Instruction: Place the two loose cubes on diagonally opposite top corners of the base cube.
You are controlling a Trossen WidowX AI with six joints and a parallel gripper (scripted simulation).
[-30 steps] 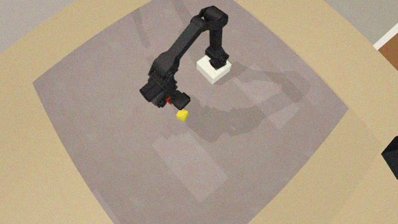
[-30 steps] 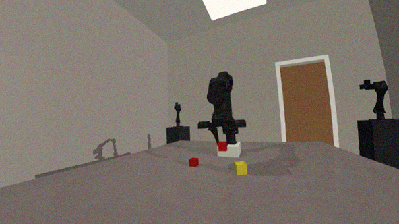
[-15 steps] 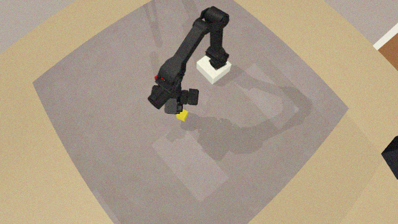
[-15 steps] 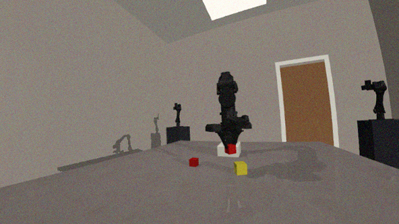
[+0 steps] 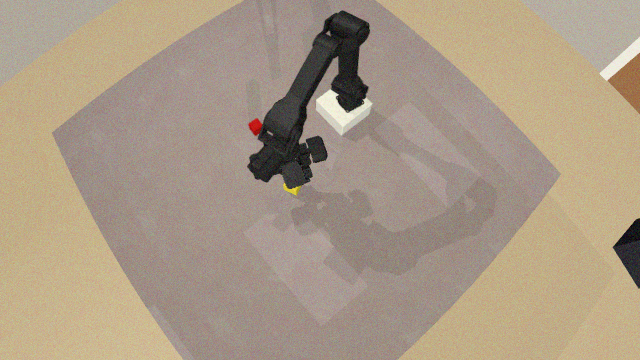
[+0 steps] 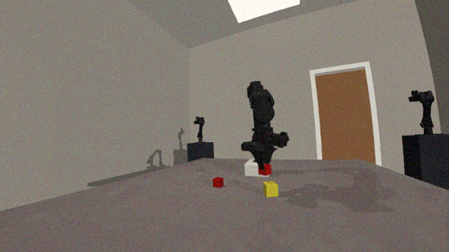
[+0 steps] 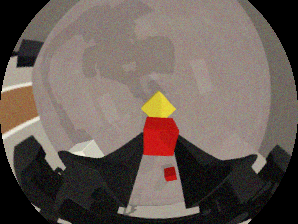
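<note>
The yellow cube is 20 mm to the left of my gripper tip and 70 mm below it.
</note>
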